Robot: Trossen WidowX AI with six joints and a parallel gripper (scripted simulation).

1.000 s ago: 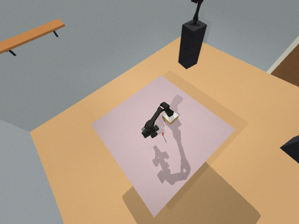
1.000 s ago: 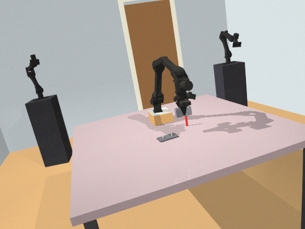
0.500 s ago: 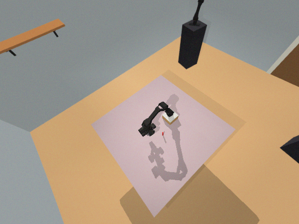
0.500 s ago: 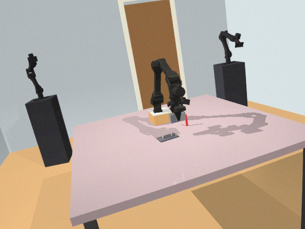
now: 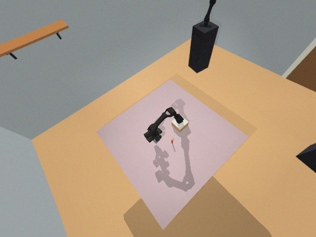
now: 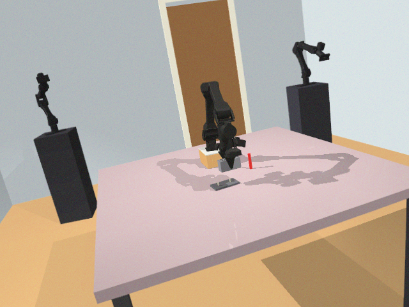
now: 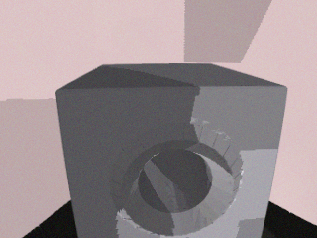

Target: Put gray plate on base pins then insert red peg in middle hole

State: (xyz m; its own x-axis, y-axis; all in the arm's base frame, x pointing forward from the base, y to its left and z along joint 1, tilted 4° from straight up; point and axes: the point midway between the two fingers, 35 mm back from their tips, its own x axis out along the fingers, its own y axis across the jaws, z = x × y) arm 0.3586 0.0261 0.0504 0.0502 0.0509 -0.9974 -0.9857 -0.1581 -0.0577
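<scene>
My gripper tip is now 70 mm above the dark base, 40 mm to the left of it and 10 mm past it. Round my gripper tip: gray plate 30 mm above; then red peg 150 mm behind, 130 mm to the left, 40 mm below.
</scene>
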